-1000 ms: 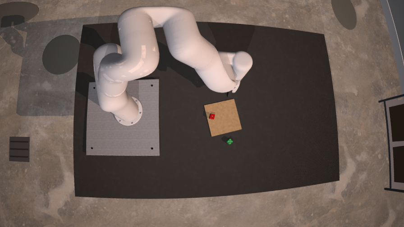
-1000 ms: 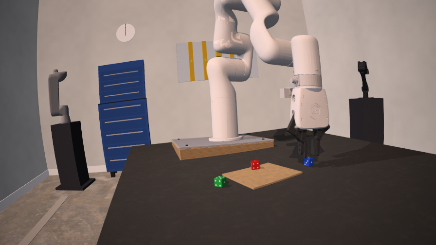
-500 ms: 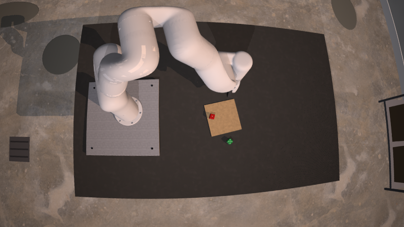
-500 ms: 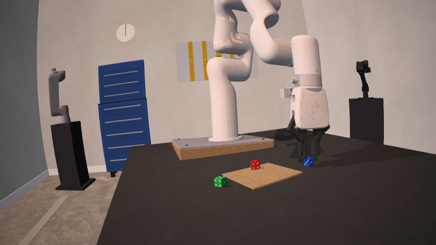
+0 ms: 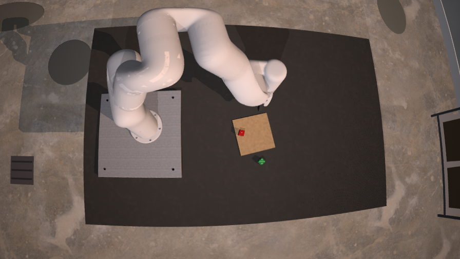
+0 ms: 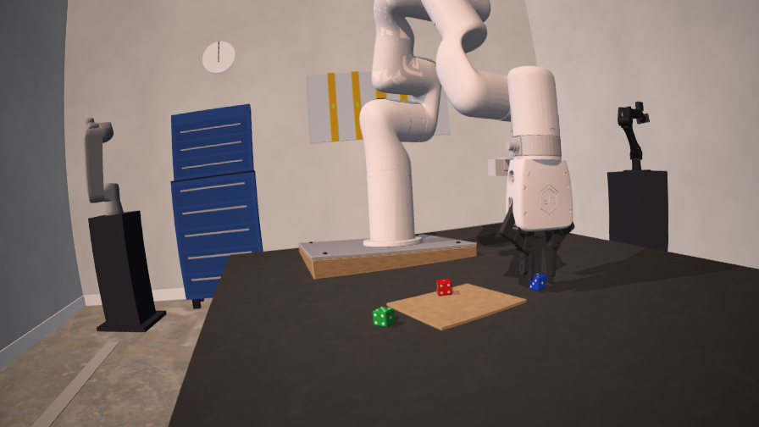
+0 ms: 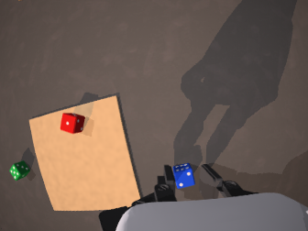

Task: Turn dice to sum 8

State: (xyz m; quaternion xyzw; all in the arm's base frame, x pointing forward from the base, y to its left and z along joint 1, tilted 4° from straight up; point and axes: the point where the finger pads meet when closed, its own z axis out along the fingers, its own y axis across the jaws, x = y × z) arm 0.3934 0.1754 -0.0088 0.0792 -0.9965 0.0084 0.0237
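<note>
Now: hand 3 cm above the blue die. Also, from my hand: tan mat: 2 cm ahead, 13 cm to the right, 4 cm below; then green die: 6 cm ahead, 23 cm to the right, 3 cm below; then red die: 4 cm behind, 14 cm to the right, 2 cm below.
</note>
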